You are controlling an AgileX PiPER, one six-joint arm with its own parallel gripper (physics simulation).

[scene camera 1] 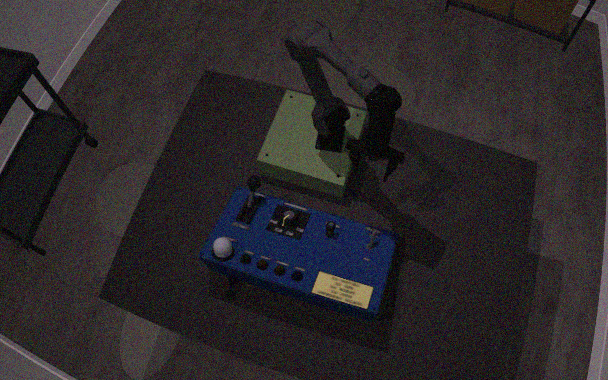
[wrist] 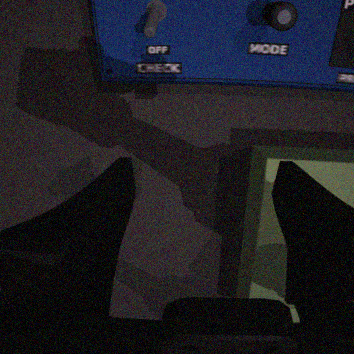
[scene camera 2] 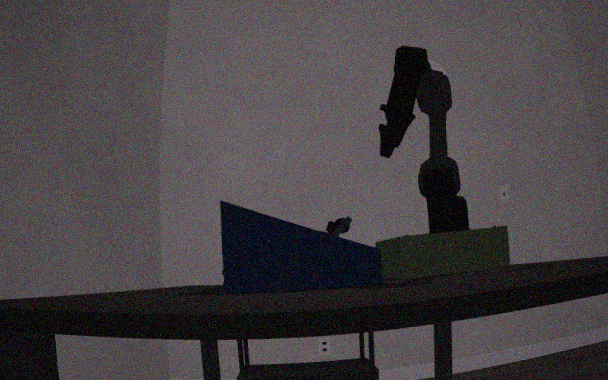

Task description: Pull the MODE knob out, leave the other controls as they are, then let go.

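Note:
The MODE knob [scene camera 1: 330, 229] [wrist: 282, 16] is a small dark round knob with a pale cap. It stands on the sloped blue panel [scene camera 1: 310, 250] [scene camera 2: 300, 255] [wrist: 210, 30], above its MODE label in the wrist view. My gripper [scene camera 1: 371, 167] [scene camera 2: 386, 151] [wrist: 204, 175] is open, with nothing between its fingers. It hangs high above the mat, beside the green base block and apart from the panel. The knob lies beyond the fingertips, near the top of the wrist view. The CHECK toggle [scene camera 1: 371, 239] [wrist: 152, 20] leans toward its OFF label.
The panel also bears a black-knobbed lever [scene camera 1: 254, 183], a rotary selector [scene camera 1: 288, 216], a white ball-shaped knob [scene camera 1: 222, 247], several dark buttons [scene camera 1: 263, 264] and a yellow text plate [scene camera 1: 342, 290]. The arm stands on a green block [scene camera 1: 290, 135] [scene camera 2: 450, 255] close behind the panel.

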